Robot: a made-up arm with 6 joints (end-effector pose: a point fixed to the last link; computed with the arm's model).
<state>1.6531 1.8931 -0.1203 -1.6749 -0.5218 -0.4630</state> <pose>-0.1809 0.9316 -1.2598 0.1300 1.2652 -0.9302</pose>
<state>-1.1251 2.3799 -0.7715 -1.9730 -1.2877 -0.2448</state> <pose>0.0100 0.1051 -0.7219 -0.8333 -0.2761 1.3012</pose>
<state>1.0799 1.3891 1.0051 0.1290 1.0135 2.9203</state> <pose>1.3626 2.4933 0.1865 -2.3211 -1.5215 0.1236</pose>
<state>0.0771 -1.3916 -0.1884 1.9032 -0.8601 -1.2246</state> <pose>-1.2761 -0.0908 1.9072 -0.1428 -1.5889 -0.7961</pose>
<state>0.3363 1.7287 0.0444 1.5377 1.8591 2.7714</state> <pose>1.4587 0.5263 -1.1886 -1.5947 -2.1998 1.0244</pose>
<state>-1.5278 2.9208 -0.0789 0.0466 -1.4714 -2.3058</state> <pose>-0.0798 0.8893 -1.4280 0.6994 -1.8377 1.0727</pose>
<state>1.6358 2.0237 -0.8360 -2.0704 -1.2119 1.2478</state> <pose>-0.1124 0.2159 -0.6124 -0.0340 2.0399 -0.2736</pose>
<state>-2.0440 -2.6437 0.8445 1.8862 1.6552 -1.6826</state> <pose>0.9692 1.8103 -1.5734 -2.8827 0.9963 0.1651</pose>
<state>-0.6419 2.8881 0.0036 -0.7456 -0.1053 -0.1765</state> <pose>-0.7293 0.4946 -1.4490 0.8701 2.1332 -1.7833</pose>
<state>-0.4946 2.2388 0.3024 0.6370 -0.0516 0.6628</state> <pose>0.7218 -0.5109 -1.8892 0.1259 1.4388 0.8101</pose>
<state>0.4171 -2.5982 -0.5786 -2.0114 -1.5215 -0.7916</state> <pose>-1.2648 -0.4992 0.1203 0.7302 0.5794 2.3172</pose>
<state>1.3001 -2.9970 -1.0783 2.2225 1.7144 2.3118</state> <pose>-0.2938 -0.7216 -0.0738 1.0787 0.5472 2.0620</pose>
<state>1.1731 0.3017 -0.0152 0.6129 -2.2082 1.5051</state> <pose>0.7279 1.6078 1.6416 -1.8167 2.0147 1.5495</pose>
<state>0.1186 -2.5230 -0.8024 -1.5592 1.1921 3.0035</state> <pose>-1.1254 -0.1175 0.3312 -0.2315 -1.0477 -1.1791</pose>
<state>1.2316 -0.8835 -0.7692 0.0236 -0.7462 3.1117</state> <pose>0.0142 -0.0159 1.6217 2.0978 1.0486 -1.3203</pose>
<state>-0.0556 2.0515 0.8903 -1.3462 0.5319 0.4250</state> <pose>1.8629 -0.0876 -1.6638 0.5730 0.1132 -0.9275</pose>
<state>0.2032 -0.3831 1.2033 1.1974 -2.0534 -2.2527</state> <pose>-0.6754 -0.1176 3.2297 2.0742 -1.4580 -1.4643</pose>
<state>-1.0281 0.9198 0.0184 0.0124 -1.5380 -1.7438</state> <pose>1.0545 -1.8522 0.4112 -1.0461 -0.8584 2.7063</pose>
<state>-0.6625 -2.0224 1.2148 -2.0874 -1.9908 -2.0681</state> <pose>-2.1911 1.7219 -0.3722 0.4428 0.0132 0.4307</pose>
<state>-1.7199 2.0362 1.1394 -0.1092 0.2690 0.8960</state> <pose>-0.4482 -2.2492 -1.4228 -0.0835 0.4942 -1.2191</pose>
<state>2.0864 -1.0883 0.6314 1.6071 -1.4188 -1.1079</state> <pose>0.8058 -1.5245 2.4059 1.6102 -0.2964 0.3091</pose>
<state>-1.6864 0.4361 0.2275 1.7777 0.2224 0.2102</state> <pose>-0.2423 -2.0374 1.7476 -1.1095 1.0546 -0.4157</pose>
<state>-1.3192 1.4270 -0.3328 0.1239 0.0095 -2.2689</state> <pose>0.3035 -1.3714 -0.6555 -1.2612 0.4442 2.3992</pose>
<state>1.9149 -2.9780 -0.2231 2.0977 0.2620 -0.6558</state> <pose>0.4804 -1.4743 -0.8601 1.0090 -2.0756 -0.5868</pose>
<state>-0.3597 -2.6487 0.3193 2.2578 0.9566 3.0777</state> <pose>-1.9567 0.7836 -0.8881 -0.4791 -1.9203 1.3126</pose>
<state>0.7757 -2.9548 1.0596 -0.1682 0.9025 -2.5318</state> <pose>-0.8617 -0.8673 -2.2385 1.4331 0.3491 -1.5258</pose>
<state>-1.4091 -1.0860 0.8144 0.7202 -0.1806 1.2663</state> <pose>-0.3946 1.9005 2.3991 -2.4951 0.0704 -1.8422</pose>
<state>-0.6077 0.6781 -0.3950 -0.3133 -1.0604 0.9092</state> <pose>1.2823 -1.0259 0.5380 0.7726 1.3503 0.2762</pose>
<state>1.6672 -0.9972 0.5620 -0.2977 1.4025 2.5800</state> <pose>0.1556 -1.3476 2.6143 0.2914 -1.0533 -0.9510</pose>
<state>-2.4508 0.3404 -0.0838 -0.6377 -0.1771 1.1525</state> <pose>-1.3945 -1.0663 1.3579 0.0964 0.1883 -1.9987</pose>
